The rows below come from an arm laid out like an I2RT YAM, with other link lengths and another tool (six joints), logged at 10 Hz.
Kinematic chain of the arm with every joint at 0, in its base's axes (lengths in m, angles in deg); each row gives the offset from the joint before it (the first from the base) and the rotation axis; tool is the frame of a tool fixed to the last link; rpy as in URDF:
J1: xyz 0 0 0.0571 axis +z
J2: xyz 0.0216 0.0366 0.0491 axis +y
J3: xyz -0.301 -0.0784 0 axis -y
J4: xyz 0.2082 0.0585 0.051 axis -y
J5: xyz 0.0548 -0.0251 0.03 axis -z
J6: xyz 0.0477 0 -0.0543 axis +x
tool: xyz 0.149 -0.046 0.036 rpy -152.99 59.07 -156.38
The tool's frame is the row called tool.
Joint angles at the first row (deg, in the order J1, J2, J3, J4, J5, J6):
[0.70, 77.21, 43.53, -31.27, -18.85, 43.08]
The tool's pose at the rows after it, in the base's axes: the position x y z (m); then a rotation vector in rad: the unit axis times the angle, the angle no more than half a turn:
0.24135 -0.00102 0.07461 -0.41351 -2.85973 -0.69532
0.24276 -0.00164 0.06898 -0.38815 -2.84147 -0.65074
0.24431 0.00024 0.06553 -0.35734 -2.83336 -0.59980
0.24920 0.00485 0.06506 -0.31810 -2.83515 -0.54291
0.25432 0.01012 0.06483 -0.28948 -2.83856 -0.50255
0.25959 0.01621 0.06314 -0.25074 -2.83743 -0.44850
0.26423 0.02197 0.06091 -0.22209 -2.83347 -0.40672
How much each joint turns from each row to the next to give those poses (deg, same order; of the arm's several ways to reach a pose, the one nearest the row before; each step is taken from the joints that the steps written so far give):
[0.08, 2.31, 1.14, -1.44, 1.18, -2.54]
[0.48, 2.21, 0.67, -0.55, 0.74, -1.32]
[1.66, 1.61, 0.68, -0.45, 1.45, -0.46]
[2.64, 1.62, 1.40, -0.56, 1.99, 0.13]
[2.34, 1.38, 1.20, -0.16, 1.58, 0.54]
[2.62, 1.93, 1.38, -0.34, 1.83, 0.21]
[2.11, 1.84, 1.21, -0.21, 1.38, 0.34]

